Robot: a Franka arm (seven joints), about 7 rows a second.
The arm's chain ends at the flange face. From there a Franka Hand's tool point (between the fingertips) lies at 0.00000 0.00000 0.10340 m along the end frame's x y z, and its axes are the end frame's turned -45 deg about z.
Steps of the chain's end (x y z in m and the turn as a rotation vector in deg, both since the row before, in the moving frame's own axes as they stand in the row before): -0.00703 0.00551 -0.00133 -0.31 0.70 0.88; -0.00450 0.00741 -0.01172 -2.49 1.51 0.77; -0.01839 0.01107 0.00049 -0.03 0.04 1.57; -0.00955 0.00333 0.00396 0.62 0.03 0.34; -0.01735 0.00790 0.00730 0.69 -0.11 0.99; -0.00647 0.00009 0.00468 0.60 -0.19 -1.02; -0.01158 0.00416 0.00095 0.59 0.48 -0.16; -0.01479 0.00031 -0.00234 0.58 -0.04 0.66
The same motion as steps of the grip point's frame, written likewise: -0.00838 0.00022 -0.00134 -0.71 0.28 0.88; -0.00971 0.00715 -0.01185 -2.83 -0.69 0.77; -0.02082 -0.00509 0.00049 -0.05 0.01 1.57; -0.00828 -0.00515 0.00395 0.42 0.46 0.34; -0.01711 -0.00770 0.00729 0.57 0.41 0.99; -0.00412 -0.00552 0.00467 0.56 0.29 -1.02; -0.00976 -0.00539 0.00094 0.08 0.76 -0.16; -0.00998 -0.01103 -0.00235 0.44 0.38 0.66
